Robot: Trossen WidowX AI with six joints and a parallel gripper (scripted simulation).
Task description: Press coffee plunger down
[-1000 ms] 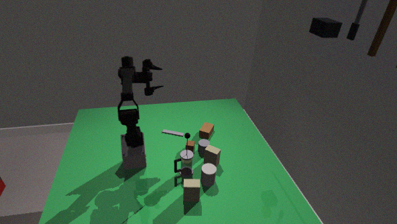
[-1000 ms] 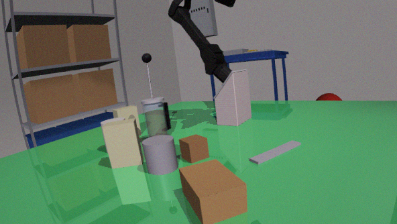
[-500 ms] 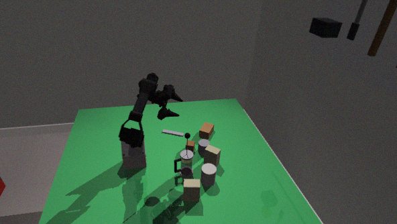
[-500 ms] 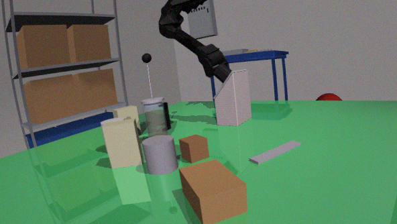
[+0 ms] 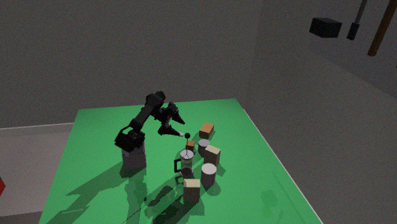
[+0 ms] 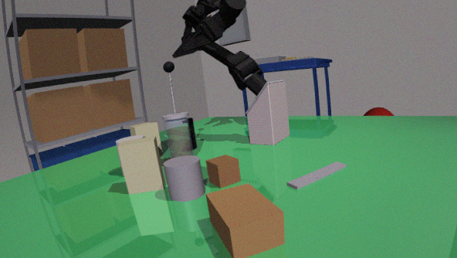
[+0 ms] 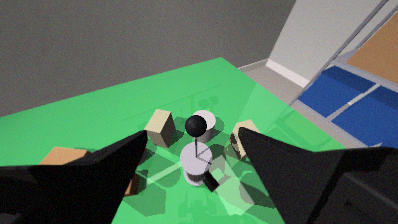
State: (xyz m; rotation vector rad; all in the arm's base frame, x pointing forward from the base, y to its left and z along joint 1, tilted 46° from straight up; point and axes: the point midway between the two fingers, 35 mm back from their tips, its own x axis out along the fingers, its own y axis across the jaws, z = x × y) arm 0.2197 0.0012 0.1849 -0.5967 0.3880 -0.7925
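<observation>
The coffee press lies 1 cm ahead of my gripper tip, 2 cm to the right of it and 17 cm below it. Round my gripper tip: brown box: 27 cm ahead, 29 cm to the left, 27 cm below; then flat grey bar: 5 cm ahead, 35 cm to the left, 30 cm below.
</observation>
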